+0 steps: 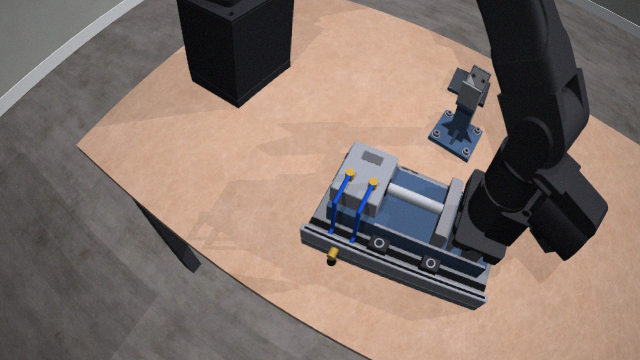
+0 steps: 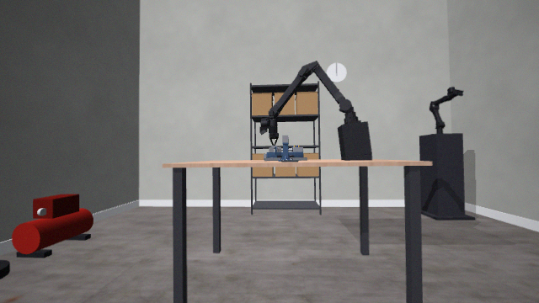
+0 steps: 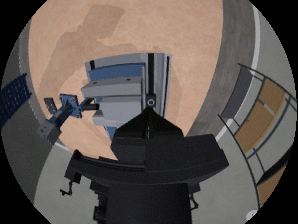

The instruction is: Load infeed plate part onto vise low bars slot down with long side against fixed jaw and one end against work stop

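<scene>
Right now my hand is 40 mm to the right of the grey part and 20 mm above it. The rest, counted from my hand: moving jaw: 40 mm behind, 60 mm to the left, 30 mm below; fixed jaw: 20 mm ahead, 60 mm to the left, 30 mm below; work stop: 10 mm behind, 110 mm to the left, 20 mm below.
</scene>
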